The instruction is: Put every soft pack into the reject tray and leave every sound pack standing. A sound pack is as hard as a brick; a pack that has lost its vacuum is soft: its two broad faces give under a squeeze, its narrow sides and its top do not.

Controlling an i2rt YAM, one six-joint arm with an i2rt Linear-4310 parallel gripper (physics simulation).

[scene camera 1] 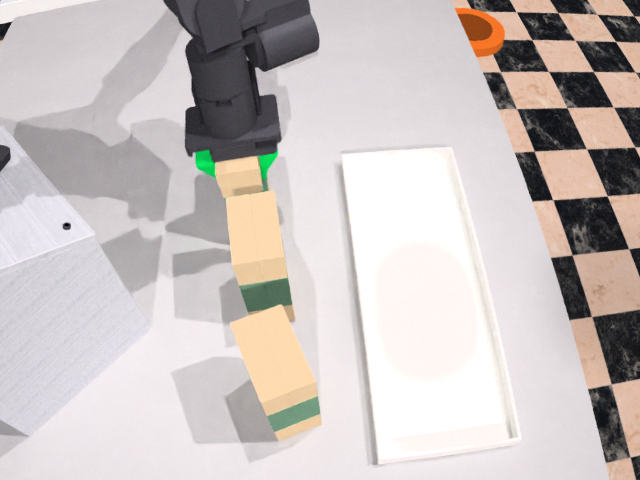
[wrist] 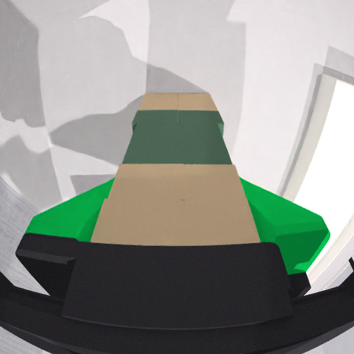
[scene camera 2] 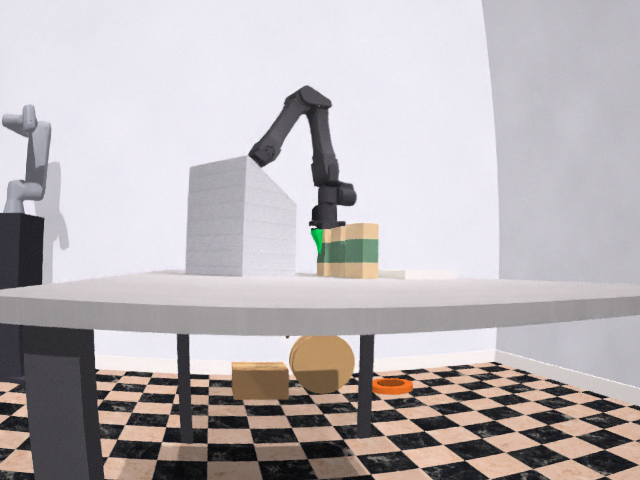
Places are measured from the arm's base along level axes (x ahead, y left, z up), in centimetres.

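Pixels of known places: gripper, between the fingertips: (scene camera 2: 326, 254); arm's base, origin of its link: (scene camera 2: 242, 185).
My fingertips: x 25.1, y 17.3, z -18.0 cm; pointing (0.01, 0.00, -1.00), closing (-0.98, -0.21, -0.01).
For each thing: its top centre in the pictures, then the offset to it from my fingertips.
- far pack, centre of its top: (scene camera 1: 236, 143) (scene camera 2: 328, 230) dx +0.3, dy -1.1, dz +7.3 cm
- middle pack, centre of its top: (scene camera 1: 253, 225) (scene camera 2: 343, 227) dx +3.7, dy -11.8, dz +7.3 cm
- white reject tray, centre of its top: (scene camera 1: 424, 280) (scene camera 2: 402, 270) dx +21.4, dy -10.5, dz -4.5 cm
Three tan packs with green bands stand in a row: the far pack (scene camera 1: 238, 180) (scene camera 2: 321, 268) (wrist: 177, 200), the middle pack (scene camera 1: 255, 227) (scene camera 2: 337, 251) and the near pack (scene camera 1: 273, 356) (scene camera 2: 361, 251), which is turned at an angle. My gripper (scene camera 1: 237, 167) (wrist: 176, 174) points down over the far pack and is shut on it, one green finger against each broad face. The fingertips are hidden behind the pack's edges in the wrist view. The far pack stands upright on the table. The white reject tray (scene camera 1: 413, 206) (scene camera 2: 426, 274) is empty, to the right of the row.
A tall grey block (scene camera 1: 77, 310) (scene camera 2: 217, 222) with a sloping top stands left of the packs. The far and middle packs are close together. The table's right edge runs beyond the tray. An orange ring (scene camera 1: 491, 47) (scene camera 2: 392, 389) lies on the floor.
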